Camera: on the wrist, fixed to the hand. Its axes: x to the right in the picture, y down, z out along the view.
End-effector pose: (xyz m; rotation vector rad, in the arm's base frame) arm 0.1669 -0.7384 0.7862 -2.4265 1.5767 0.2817
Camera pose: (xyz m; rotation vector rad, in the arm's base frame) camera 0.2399 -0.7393 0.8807 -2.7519 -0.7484 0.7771
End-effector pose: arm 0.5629 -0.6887 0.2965 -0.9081 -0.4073 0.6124
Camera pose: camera 0.6419 -0.7777 0.3068 -0.5921 -1.4931 -0.7515
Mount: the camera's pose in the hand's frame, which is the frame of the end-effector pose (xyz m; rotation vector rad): 0.0031 -0.0750 -0.0929 -0.4435 -0.4672 -1.5483
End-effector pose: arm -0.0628 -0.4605 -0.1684 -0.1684 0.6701 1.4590
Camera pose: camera -0.0212 -0.5141 -0.2667 -0.5213 -0.2494 0.0735
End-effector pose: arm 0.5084 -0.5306 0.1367 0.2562 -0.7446 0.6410
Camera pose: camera 0.6078 -0.5476 0.0727 0.4784 -0.8660 -1.0734
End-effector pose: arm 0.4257 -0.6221 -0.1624 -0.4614 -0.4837 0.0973
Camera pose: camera 0.4707 -0.7260 -0.2003 -0.3852 -1.2180 -1.4451
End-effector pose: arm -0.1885 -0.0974 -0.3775 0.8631 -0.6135 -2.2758
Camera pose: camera -0.1533 -0.0654 -0.4871 -0.3555 -0.4475 2.3186
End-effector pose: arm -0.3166 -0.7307 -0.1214 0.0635 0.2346 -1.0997
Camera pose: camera -0.3964 -0.7520 -0.2076 -0.9062 0.0612 -2.5046
